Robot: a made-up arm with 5 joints.
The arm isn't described. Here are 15 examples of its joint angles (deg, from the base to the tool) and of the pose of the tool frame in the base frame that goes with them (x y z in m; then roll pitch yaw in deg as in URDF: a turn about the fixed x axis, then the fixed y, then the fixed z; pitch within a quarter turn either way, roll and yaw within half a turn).
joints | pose
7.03 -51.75 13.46 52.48 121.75 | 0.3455 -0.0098 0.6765 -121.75 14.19 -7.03
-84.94 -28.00 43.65 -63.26 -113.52 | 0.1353 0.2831 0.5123 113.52 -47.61 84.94
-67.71 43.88 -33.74 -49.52 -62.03 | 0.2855 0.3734 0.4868 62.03 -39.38 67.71
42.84 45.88 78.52 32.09 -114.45 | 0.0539 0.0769 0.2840 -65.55 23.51 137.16
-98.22 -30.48 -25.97 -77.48 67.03 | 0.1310 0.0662 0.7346 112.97 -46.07 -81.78
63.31 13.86 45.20 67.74 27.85 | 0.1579 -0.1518 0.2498 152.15 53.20 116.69
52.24 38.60 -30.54 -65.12 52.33 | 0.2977 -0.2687 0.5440 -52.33 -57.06 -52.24
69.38 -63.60 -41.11 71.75 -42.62 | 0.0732 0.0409 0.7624 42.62 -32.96 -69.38
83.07 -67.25 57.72 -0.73 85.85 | 0.1293 -0.2195 0.5832 -85.85 -10.26 -83.07
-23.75 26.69 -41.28 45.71 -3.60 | 0.4871 0.1363 0.5445 3.60 31.12 23.75
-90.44 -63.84 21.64 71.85 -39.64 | 0.1446 0.2052 0.6107 39.64 29.65 90.44
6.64 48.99 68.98 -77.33 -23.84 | 0.1740 -0.0278 0.2518 23.84 40.64 -6.64
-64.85 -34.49 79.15 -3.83 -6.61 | 0.2396 0.1895 0.3282 6.61 40.83 64.85
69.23 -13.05 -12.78 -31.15 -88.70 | 0.2070 -0.2521 0.6848 88.70 -56.98 -69.23
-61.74 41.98 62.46 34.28 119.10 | 0.1248 0.0382 0.1955 60.90 41.28 -118.26
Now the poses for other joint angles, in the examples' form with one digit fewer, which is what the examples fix.
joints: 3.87 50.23 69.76 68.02 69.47
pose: 0.034 -0.002 0.254 110.5 -8.0 176.1
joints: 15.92 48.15 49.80 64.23 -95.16
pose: 0.121 0.008 0.248 -84.8 17.8 164.1
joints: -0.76 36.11 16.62 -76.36 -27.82
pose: 0.414 -0.016 0.353 27.8 -23.6 0.8
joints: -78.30 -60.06 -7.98 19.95 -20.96
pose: 0.169 0.095 0.771 21.0 -48.1 78.3
